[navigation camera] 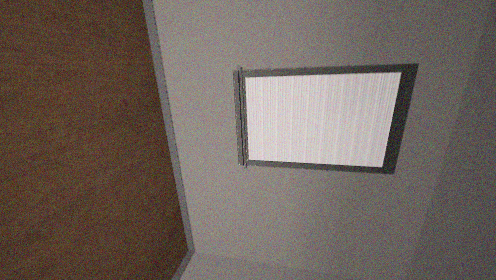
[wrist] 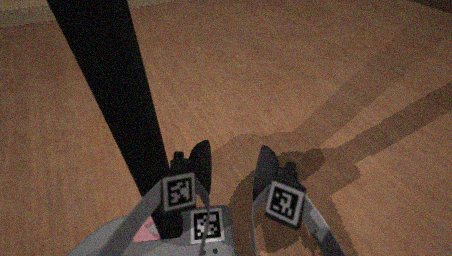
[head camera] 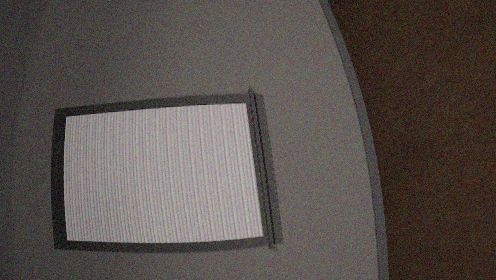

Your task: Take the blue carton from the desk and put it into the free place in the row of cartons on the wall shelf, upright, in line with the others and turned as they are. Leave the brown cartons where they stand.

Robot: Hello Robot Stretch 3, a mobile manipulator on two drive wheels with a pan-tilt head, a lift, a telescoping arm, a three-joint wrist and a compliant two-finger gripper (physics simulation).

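Frame: origin at the robot's base, x ahead, y left, z up, level; metres.
Seen in the pictures: gripper, between the fingertips: (wrist: 233, 161).
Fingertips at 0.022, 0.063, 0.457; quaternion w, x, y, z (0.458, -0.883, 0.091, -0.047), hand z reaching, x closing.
A point is followed by its place in that frame, as x, y, z.
My gripper (wrist: 233, 161) {0.022, 0.063, 0.457} shows in the wrist view at the lower middle. Its two dark fingertips stand apart, with wooden floor showing between them, so it is open and holds nothing. The blue carton, the desk, the brown cartons and the wall shelf do not show in the head, navigation or wrist views.
A window with a pale striped blind (head camera: 162, 175) {0.343, -1.746, 1.358} (navigation camera: 320, 120) {0.352, -1.741, 1.484} in a dark frame is on the grey wall (head camera: 175, 50) {-0.383, -2.061, 1.264} (navigation camera: 300, 220) {-0.617, -2.161, 1.371}. A skirting board runs between wall and brown wooden floor (head camera: 440, 150) {0.225, -1.085, 0.000} (navigation camera: 75, 140) {0.080, -0.934, 0.000} (wrist: 240, 75) {0.188, 0.832, 0.000}. The robot's black mast (wrist: 110, 90) {-0.070, 0.116, 0.490} crosses the wrist view's left.
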